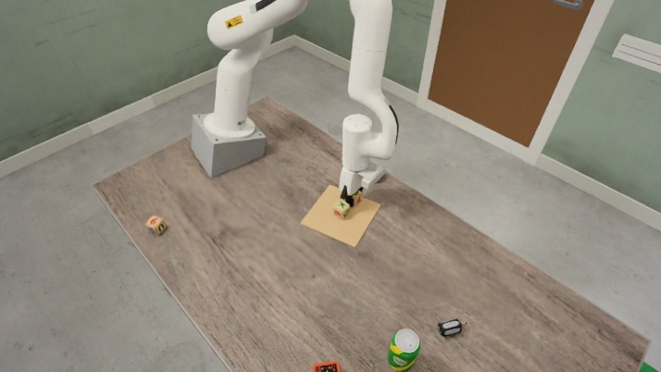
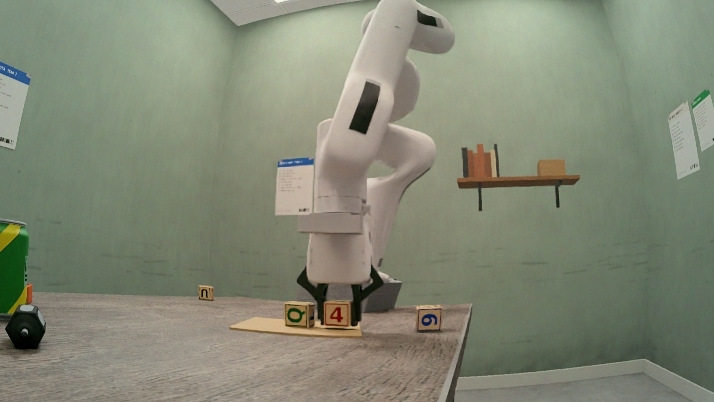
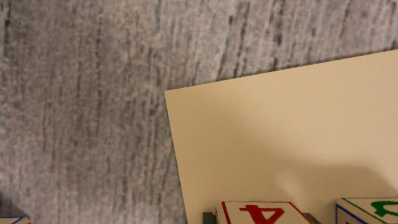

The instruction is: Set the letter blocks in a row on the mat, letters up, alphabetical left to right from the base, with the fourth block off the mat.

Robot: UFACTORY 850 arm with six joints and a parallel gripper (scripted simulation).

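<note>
The D block is right at my hand. The rest, counted from my hand: tan mat: 70 mm to the right, 30 mm below; black object: 480 mm ahead, 180 mm to the right, 10 mm below; green can: 420 mm ahead, 340 mm to the right, 30 mm above.
</note>
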